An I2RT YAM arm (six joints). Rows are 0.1 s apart.
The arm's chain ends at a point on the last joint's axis. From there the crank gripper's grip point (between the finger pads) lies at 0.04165 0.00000 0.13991 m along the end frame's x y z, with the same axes.
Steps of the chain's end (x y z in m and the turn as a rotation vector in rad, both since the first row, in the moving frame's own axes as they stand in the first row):
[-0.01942, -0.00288, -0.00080, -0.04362, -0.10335, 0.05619]
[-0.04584, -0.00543, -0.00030, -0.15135, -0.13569, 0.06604]
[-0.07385, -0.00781, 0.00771, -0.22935, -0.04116, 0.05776]
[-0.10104, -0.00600, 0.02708, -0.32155, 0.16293, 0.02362]
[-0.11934, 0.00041, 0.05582, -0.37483, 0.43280, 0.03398]
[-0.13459, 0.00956, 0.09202, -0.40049, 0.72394, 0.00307]
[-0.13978, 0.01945, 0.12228, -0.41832, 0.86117, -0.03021]
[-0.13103, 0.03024, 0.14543, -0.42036, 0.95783, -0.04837]
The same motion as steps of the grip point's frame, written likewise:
[-0.03430, 0.00523, 0.00256, -0.04362, -0.10335, 0.05619]
[-0.06585, 0.01812, 0.00222, -0.15135, -0.13569, 0.06604]
[-0.08058, 0.02638, 0.00535, -0.22935, -0.04116, 0.05776]
[-0.07982, 0.03817, 0.01129, -0.32155, 0.16293, 0.02362]
[-0.06674, 0.04908, 0.01620, -0.37483, 0.43280, 0.03398]
[-0.05486, 0.05397, 0.01995, -0.40049, 0.72394, 0.00307]
[-0.05039, 0.05972, 0.03253, -0.41832, 0.86117, -0.03021]
[-0.03637, 0.06661, 0.04303, -0.42036, 0.95783, -0.04837]

